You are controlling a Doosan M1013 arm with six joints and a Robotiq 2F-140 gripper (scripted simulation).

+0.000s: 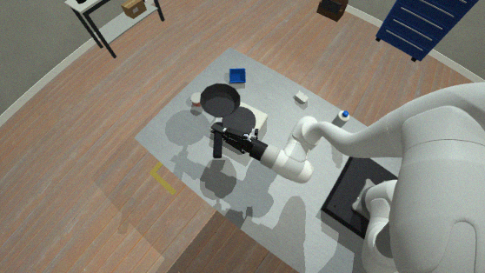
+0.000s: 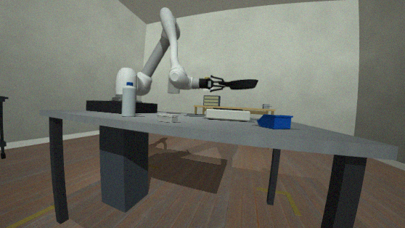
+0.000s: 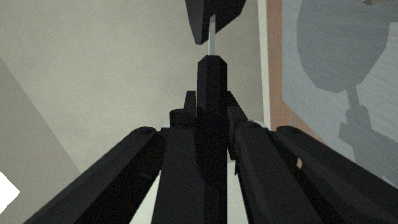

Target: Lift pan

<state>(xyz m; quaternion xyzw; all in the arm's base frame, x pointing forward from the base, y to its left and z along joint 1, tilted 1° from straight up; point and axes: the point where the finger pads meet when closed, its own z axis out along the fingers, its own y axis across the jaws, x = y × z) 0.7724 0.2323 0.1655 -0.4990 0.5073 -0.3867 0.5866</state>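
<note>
My gripper is now 7 cm short of the black pan, 8 cm to the left of it and 2 cm above it. The rest, counted from my hand: small white box 14 cm behind, 55 cm to the right, 23 cm below; hot plate 1 cm ahead, 17 cm to the right, 22 cm below; blue tray 27 cm ahead, 43 cm to the right, 23 cm below.
</note>
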